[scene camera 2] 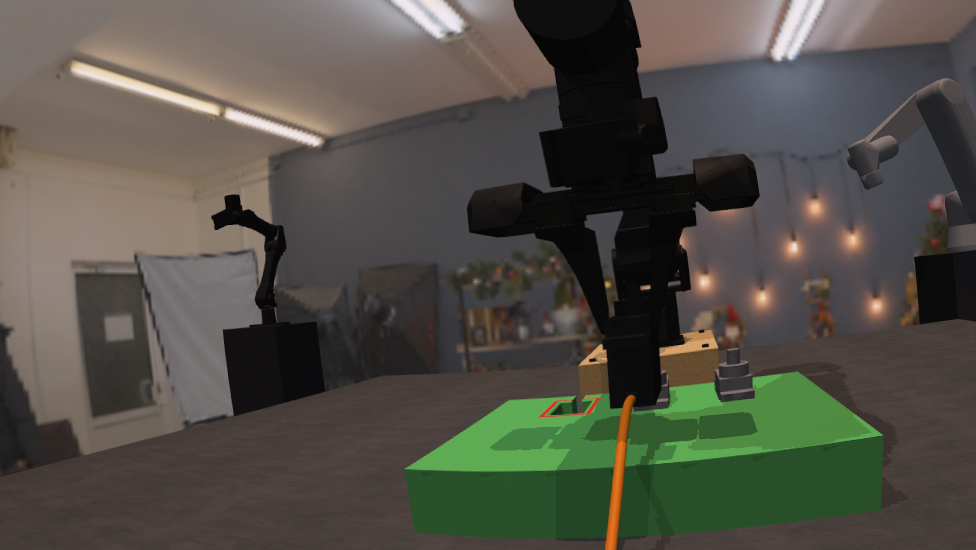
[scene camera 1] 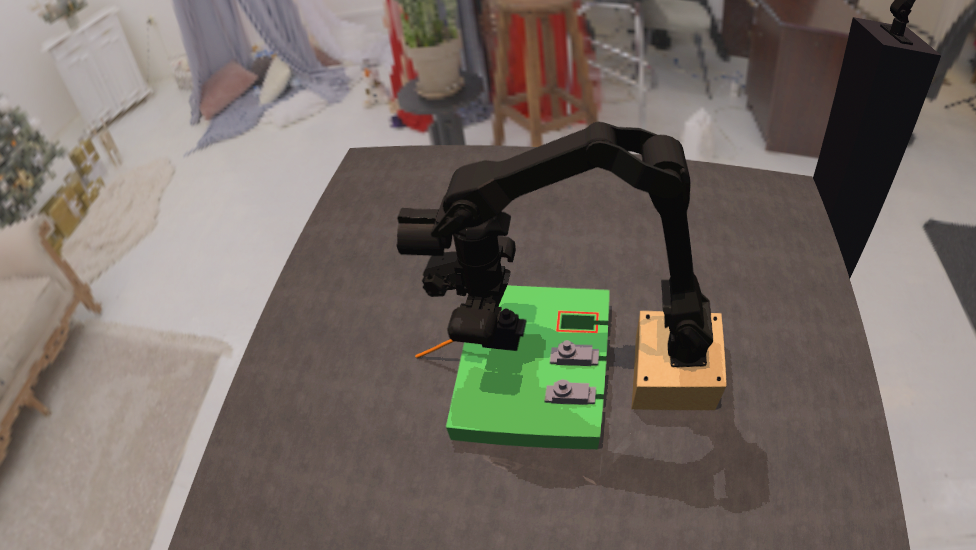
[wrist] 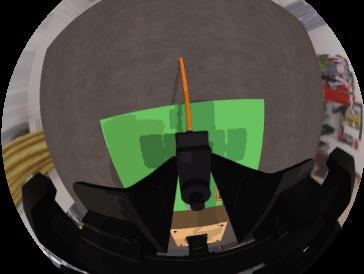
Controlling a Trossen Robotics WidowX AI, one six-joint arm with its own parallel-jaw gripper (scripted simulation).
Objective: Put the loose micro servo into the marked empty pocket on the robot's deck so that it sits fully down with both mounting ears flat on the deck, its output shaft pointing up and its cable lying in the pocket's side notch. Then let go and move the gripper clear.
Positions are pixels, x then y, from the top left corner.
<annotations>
The gripper shows in scene camera 2, in scene camera 1 (489,322) and in the wrist view. The same spot on a green deck: (wrist: 138,142) is (scene camera 2: 759,428). The same spot on the gripper: (scene camera 2: 559,220) is (wrist: 301,190).
</annotations>
